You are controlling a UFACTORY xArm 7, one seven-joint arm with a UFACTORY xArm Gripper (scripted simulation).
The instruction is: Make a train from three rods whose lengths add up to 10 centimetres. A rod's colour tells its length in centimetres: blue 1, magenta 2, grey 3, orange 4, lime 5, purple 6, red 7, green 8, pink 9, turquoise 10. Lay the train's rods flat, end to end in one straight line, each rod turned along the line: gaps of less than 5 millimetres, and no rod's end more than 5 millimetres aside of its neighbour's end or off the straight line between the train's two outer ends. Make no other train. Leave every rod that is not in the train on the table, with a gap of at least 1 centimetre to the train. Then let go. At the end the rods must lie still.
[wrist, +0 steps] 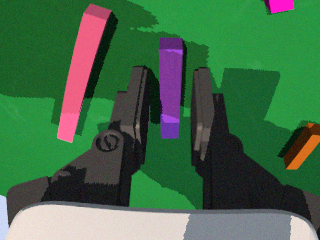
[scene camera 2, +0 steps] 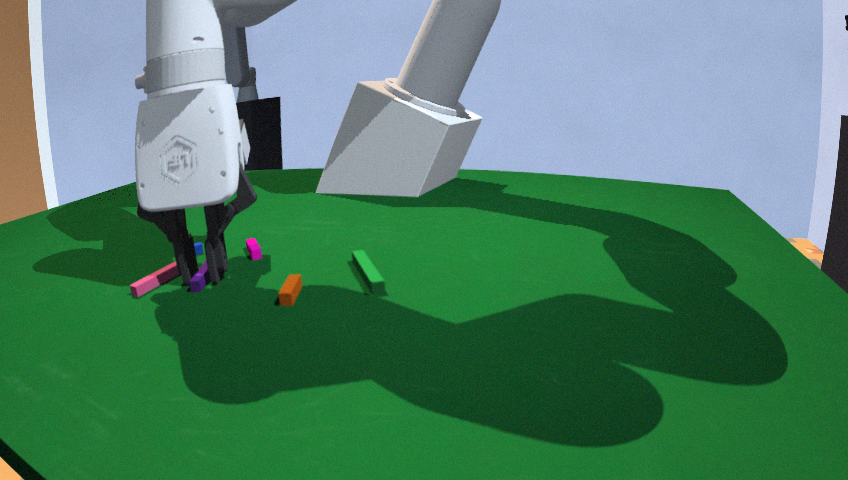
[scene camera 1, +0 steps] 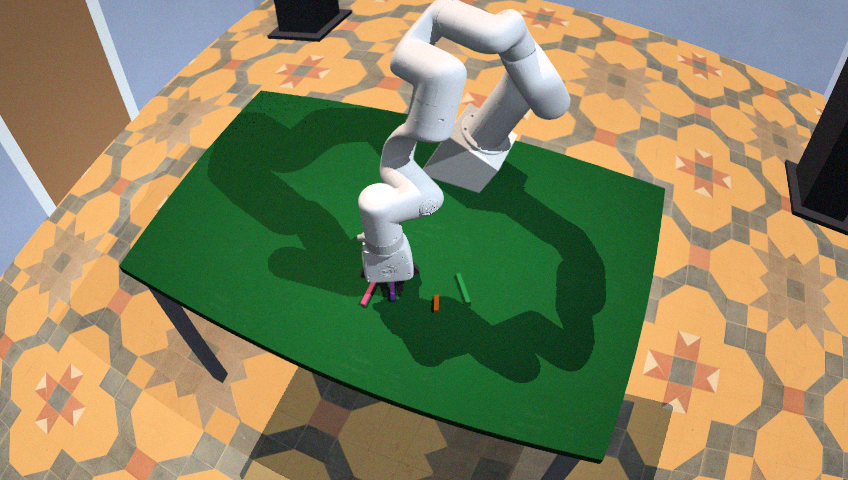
Path:
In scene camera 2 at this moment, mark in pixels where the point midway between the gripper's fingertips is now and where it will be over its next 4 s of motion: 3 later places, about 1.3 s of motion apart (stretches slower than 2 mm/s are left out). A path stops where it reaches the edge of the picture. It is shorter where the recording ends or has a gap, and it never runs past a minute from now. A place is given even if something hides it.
My gripper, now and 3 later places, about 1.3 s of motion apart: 204, 279; 218, 166; 258, 212; 262, 267

